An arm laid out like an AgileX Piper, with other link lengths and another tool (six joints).
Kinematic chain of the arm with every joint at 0, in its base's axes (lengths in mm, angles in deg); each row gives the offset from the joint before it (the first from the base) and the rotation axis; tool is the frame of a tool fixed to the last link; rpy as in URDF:
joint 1: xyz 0 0 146.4 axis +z
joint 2: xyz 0 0 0 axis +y
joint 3: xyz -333.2 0 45.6 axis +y
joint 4: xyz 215.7 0 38.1 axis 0.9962 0 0.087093
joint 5: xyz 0 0 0 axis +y
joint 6: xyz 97 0 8.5 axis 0.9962 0 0.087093
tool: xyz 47.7 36 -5.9 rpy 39.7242 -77.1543 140.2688
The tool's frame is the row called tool.
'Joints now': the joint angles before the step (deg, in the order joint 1, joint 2, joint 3, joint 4, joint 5, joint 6). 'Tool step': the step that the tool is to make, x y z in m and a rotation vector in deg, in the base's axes. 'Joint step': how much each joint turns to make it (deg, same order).
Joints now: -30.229, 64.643, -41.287, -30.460, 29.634, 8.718
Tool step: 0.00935, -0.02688, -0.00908, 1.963, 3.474, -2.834
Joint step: -5.680, 6.054, -2.806, 3.460, -0.600, -5.352
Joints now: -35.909, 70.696, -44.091, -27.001, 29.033, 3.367
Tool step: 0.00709, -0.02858, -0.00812, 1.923, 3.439, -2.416
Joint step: -4.817, 5.953, -3.754, 2.958, 0.677, -5.116
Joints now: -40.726, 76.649, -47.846, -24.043, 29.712, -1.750
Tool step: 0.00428, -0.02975, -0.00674, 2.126, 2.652, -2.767
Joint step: -4.482, 5.575, -4.416, 2.811, 1.499, -4.347
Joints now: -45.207, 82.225, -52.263, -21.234, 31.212, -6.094
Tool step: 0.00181, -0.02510, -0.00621, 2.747, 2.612, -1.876
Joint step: -3.563, 4.920, -4.673, 3.332, 2.835, -4.842
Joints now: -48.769, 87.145, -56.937, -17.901, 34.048, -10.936
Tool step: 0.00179, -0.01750, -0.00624, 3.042, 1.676, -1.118
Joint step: -2.442, 3.931, -3.827, 3.345, 2.759, -4.051
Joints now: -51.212, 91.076, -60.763, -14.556, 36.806, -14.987
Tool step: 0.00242, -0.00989, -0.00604, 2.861, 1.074, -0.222
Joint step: -1.361, 2.905, -2.678, 2.902, 2.295, -3.245
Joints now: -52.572, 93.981, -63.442, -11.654, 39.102, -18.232
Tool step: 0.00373, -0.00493, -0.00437, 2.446, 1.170, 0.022
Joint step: -0.290, 2.232, -2.293, 1.564, 2.570, -1.576
